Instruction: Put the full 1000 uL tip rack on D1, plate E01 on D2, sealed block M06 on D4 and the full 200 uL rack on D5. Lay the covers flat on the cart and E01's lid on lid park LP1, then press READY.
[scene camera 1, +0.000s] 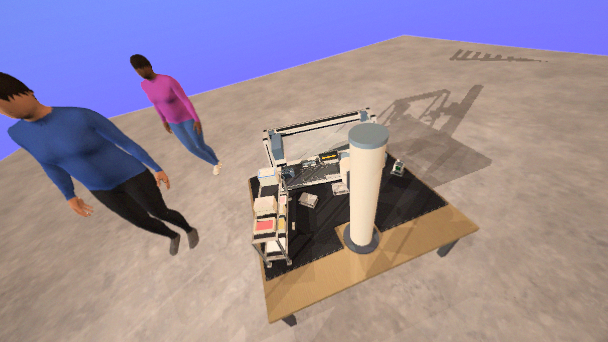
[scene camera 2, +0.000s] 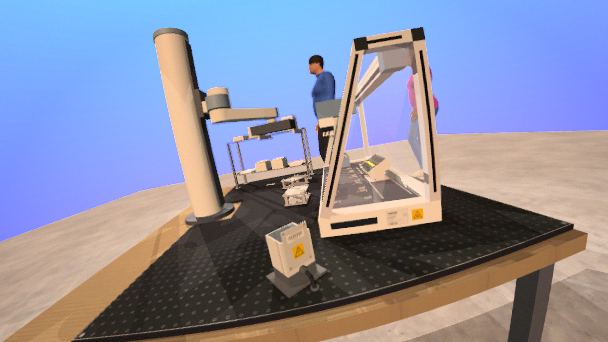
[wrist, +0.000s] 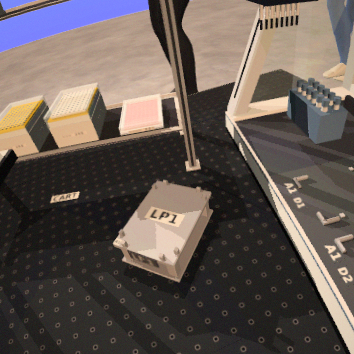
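My gripper (wrist: 170, 105) is open, a dark finger at each side of the wrist view, nothing between; the column hides it in scene camera 1. On the cart's (wrist: 181, 90) (scene camera 2: 305, 150) lower shelf stand a yellow-topped rack (wrist: 22, 120) (scene camera 2: 262, 165), a white-topped rack (wrist: 75, 115) (scene camera 2: 279, 162) with a yellow rim, and a pink plate (wrist: 142, 114). I cannot read their labels. Scene camera 1 shows a white box (scene camera 1: 267, 175), a beige box (scene camera 1: 265, 205) and a red-topped item (scene camera 1: 265, 225) on the cart's top. Lid park LP1 (wrist: 165, 217) (scene camera 1: 308, 200) is bare. D1 and D2 corner pieces show on the deck (wrist: 310, 165).
A blue-grey tube block (wrist: 317, 110) stands at the deck's far end, below the pipette head (wrist: 279, 17). The deck frame's uprights and crossbeam rise around it. Another stand (scene camera 1: 340, 188) (scene camera 2: 296, 195) is near LP1. A wired box (scene camera 2: 291, 250) (scene camera 1: 397, 168) stands on the mat. Two people stand beyond the table.
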